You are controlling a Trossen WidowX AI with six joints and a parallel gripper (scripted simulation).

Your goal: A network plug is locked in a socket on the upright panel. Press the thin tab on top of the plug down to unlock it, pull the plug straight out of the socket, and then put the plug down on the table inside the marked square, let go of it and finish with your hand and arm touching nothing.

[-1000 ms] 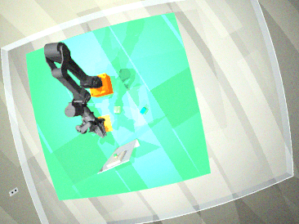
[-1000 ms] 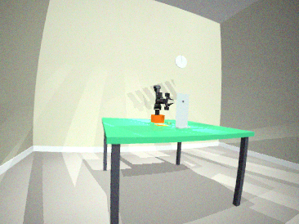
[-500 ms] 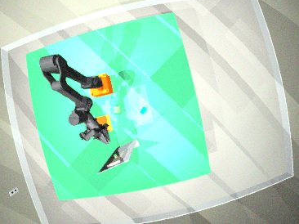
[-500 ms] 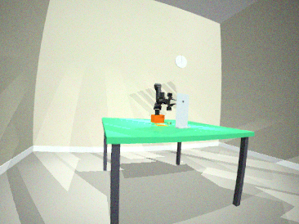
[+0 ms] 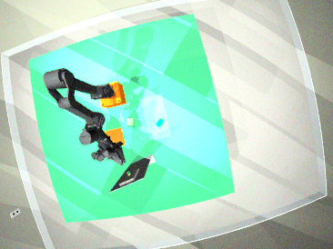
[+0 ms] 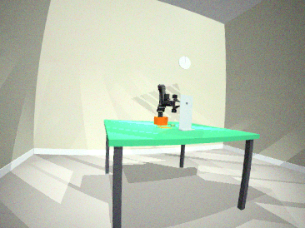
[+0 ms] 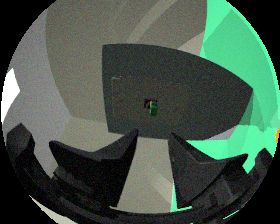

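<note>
The pale plug lies 60 mm ahead of my gripper tip and 10 mm to the left of it. The rest, counted from my gripper tip: cyan piece 230 mm below, 200 mm to the left, 130 mm behind; then yellow-orange square 250 mm below, 120 mm to the right, 110 mm behind; then upright panel 100 mm below, 80 mm ahead, 10 mm to the left.
</note>
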